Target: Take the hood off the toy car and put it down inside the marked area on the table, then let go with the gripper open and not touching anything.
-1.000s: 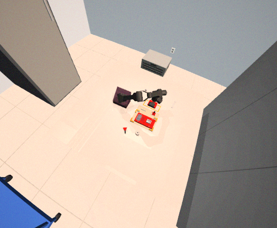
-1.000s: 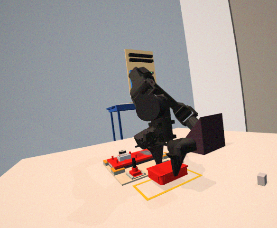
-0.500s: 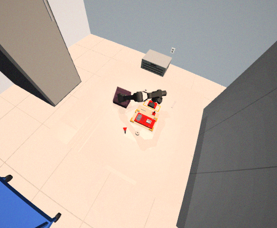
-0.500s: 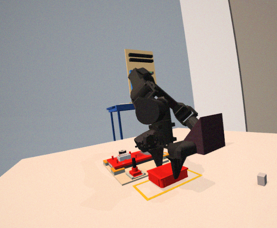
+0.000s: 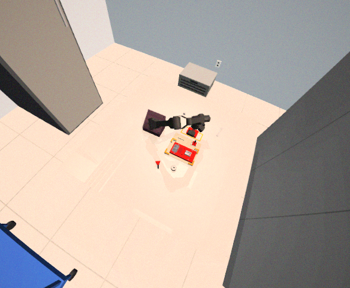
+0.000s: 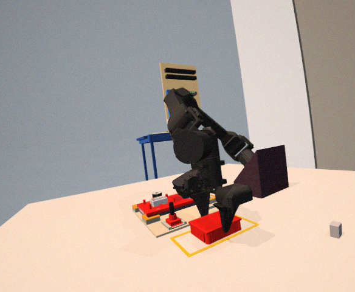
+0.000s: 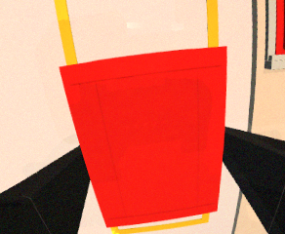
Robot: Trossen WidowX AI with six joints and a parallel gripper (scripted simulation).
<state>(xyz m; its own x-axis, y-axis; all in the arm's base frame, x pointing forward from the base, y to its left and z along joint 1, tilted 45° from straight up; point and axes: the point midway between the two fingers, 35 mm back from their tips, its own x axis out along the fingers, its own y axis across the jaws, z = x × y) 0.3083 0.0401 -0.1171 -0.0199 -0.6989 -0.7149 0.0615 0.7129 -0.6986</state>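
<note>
The red hood is 1 cm above my gripper tip.
</note>
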